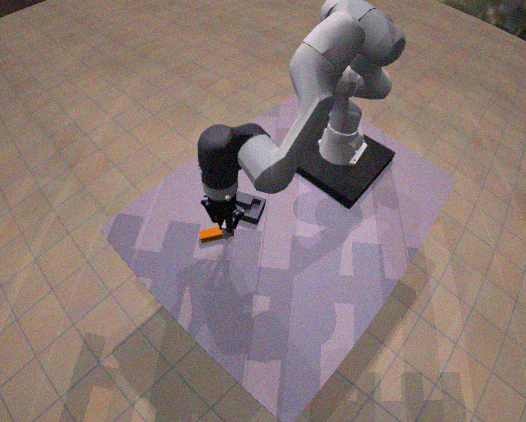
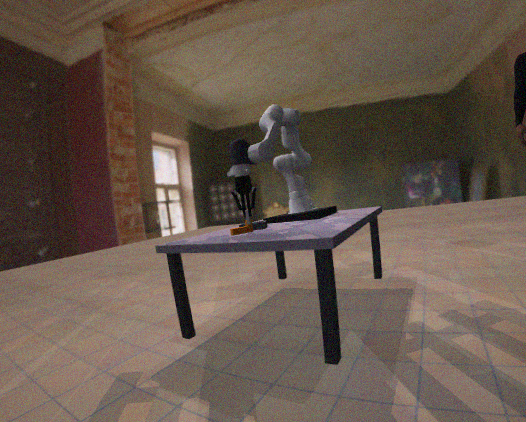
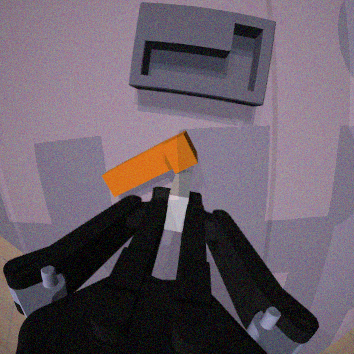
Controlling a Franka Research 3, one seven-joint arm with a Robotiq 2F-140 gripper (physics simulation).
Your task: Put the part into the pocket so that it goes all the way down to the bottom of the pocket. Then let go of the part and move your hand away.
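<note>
The orange L-shaped part point(image 1: 211, 234) point(image 2: 241, 229) point(image 3: 147, 165) lies flat on the purple table top point(image 1: 345, 259) point(image 2: 303, 235), turned at an angle. The grey block with the L-shaped pocket point(image 1: 260, 212) point(image 2: 260, 225) point(image 3: 182, 24) sits a short way beyond the part, and its pocket is empty. My gripper point(image 1: 225, 229) point(image 2: 247, 221) point(image 3: 181, 183) is shut with nothing between the fingers. Its tips stand low over the table, right at the short-leg end of the part, on the side away from the block.
The arm's black base plate point(image 1: 353, 180) point(image 2: 303, 214) sits at the back of the table. The table stands on dark legs point(image 2: 328, 301) over a tiled floor, and its left edge runs close to the part.
</note>
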